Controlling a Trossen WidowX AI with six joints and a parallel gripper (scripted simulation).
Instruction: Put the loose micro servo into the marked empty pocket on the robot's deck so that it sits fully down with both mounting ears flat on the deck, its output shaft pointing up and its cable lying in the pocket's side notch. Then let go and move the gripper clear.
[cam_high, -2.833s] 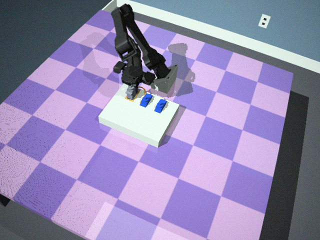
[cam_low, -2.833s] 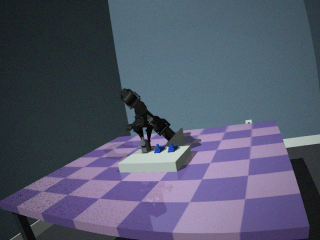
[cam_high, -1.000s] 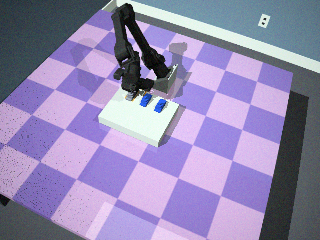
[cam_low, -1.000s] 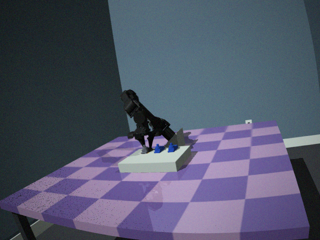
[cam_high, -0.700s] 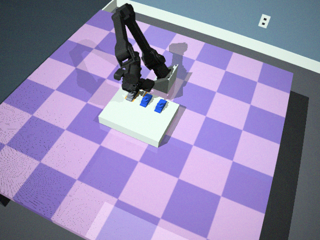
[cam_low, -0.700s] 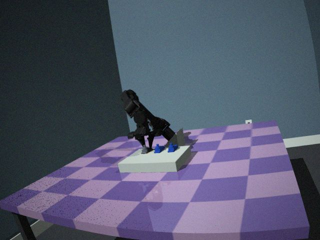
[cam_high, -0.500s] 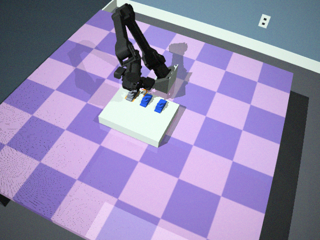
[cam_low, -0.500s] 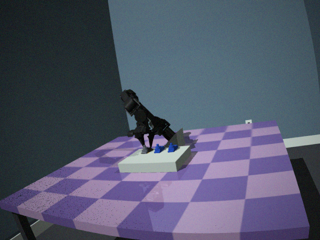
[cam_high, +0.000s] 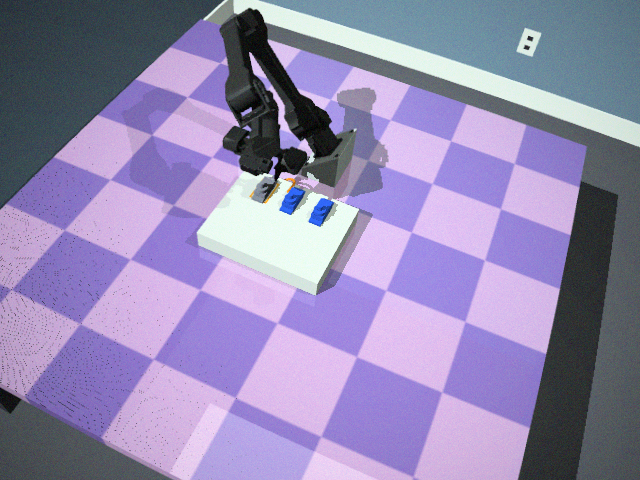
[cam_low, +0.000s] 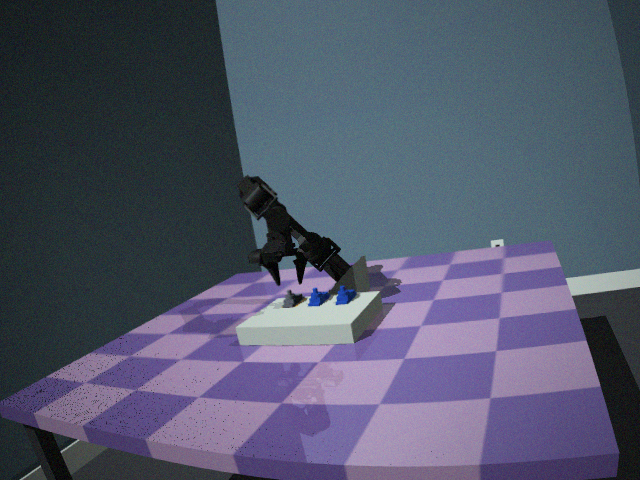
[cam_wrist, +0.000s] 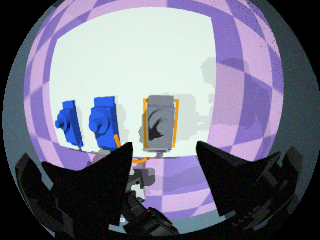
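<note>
Right now my gripper tip is 10 cm short of the white deck, 9 cm to the right of it and 7 cm above it.
</note>
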